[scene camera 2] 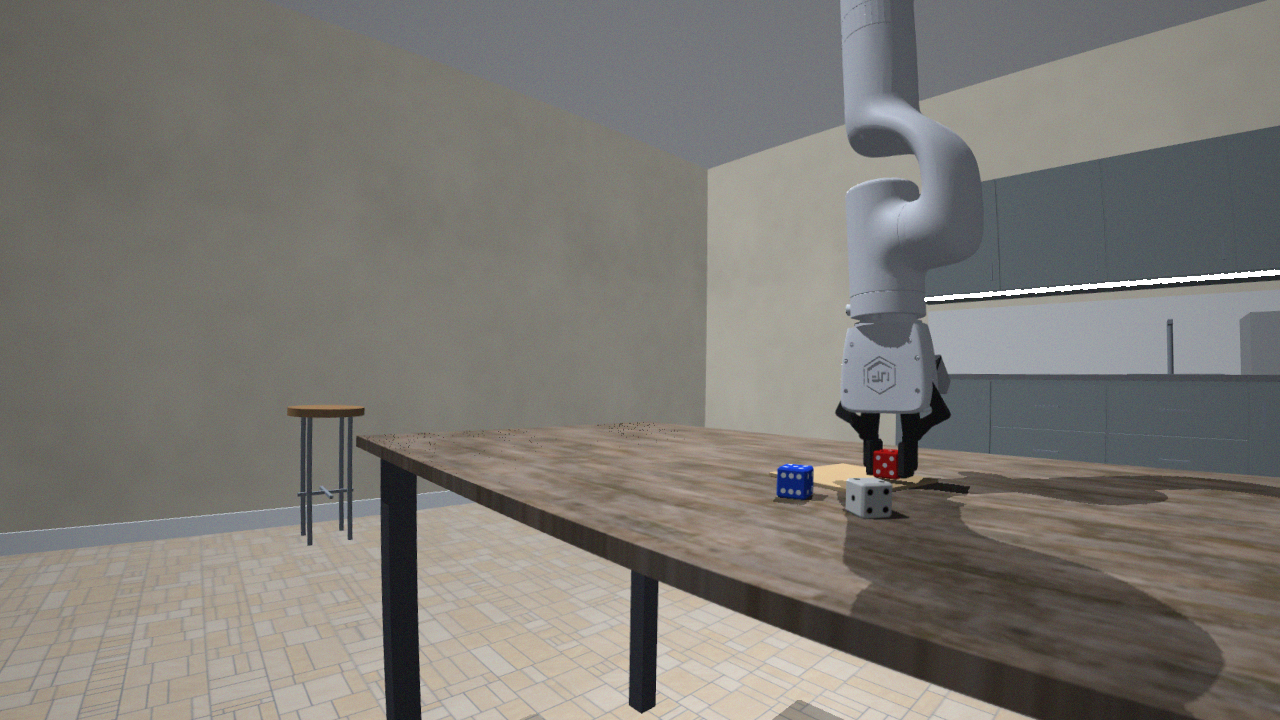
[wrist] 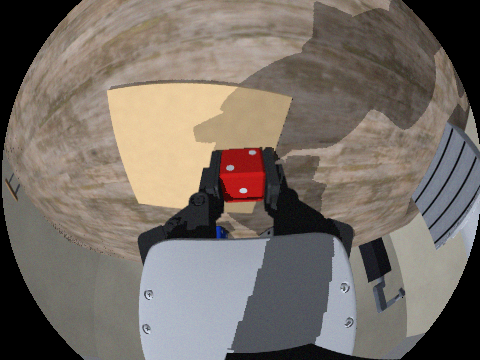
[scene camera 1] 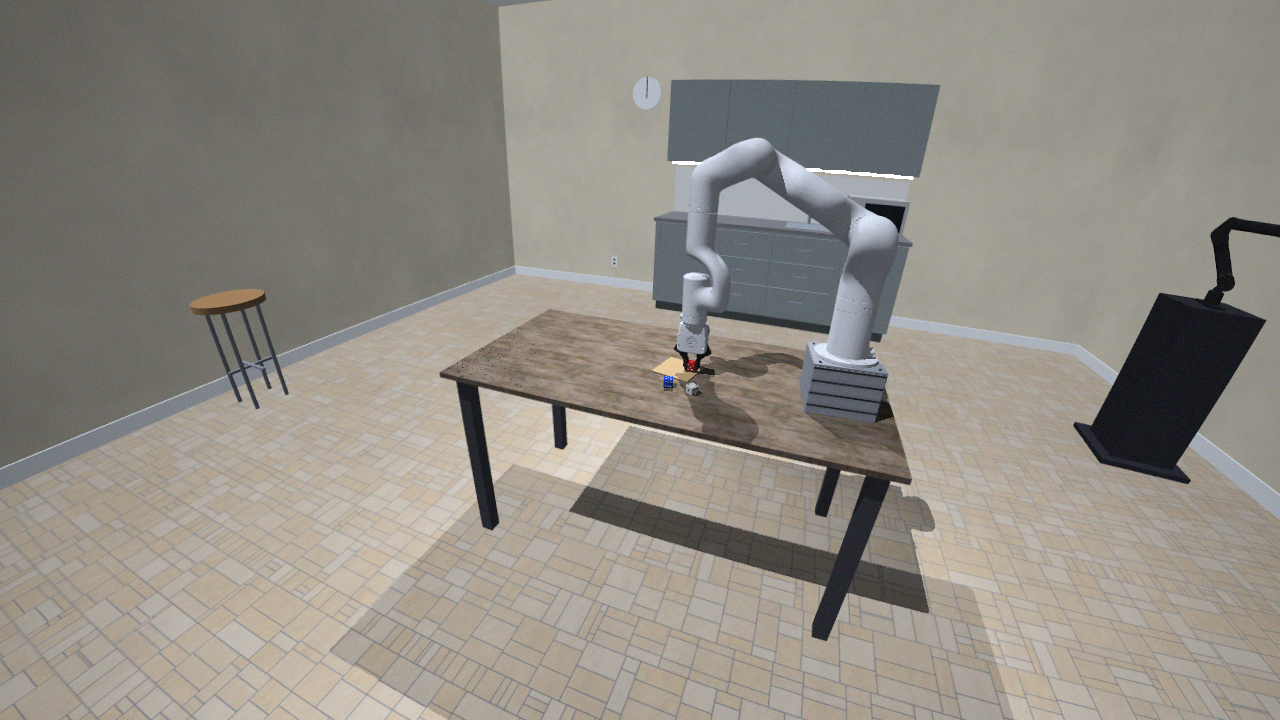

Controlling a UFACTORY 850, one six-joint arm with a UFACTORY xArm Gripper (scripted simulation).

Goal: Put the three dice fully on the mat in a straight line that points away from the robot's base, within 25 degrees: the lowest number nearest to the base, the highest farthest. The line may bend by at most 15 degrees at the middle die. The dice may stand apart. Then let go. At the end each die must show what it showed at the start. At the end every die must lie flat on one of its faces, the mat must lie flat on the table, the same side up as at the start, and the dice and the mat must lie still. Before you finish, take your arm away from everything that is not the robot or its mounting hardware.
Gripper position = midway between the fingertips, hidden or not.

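Observation:
Scene camera 2: the gripper (scene camera 2: 890,475), a red die (scene camera 2: 885,461), a tan mat (scene camera 2: 833,477), a blue die (scene camera 2: 794,481). Wrist view: red die (wrist: 242,174), tan mat (wrist: 165,132), gripper (wrist: 242,163). Scene camera 1: gripper (scene camera 1: 691,369).

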